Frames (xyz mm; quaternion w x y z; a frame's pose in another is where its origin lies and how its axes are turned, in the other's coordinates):
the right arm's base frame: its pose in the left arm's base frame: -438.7 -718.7 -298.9 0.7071 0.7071 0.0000 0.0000
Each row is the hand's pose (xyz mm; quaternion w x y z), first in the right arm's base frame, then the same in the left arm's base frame.
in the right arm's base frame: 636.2 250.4 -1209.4 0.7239 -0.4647 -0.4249 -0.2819
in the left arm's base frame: 197.5 490.7 -48.5 0.8405 0.1833 -0.1011 -0.4998
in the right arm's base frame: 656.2 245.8 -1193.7 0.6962 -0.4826 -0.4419 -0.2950
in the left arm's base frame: 217.5 475.0 -53.1 0.8336 0.1510 -0.1039 -0.5211
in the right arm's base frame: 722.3 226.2 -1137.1 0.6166 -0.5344 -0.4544 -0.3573
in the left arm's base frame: 283.6 418.4 -72.7 0.8139 0.0581 -0.0687 -0.5740
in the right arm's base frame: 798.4 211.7 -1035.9 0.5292 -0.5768 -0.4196 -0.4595
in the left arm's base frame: 359.7 317.2 -87.2 0.7821 -0.0337 0.0282 -0.6216
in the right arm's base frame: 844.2 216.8 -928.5 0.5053 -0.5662 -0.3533 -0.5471
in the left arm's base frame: 405.5 209.8 -82.1 0.7576 -0.0431 0.1370 -0.6367
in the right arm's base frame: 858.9 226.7 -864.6 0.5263 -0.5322 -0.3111 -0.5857
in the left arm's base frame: 420.2 145.9 -72.2 0.7485 -0.0042 0.1942 -0.6341
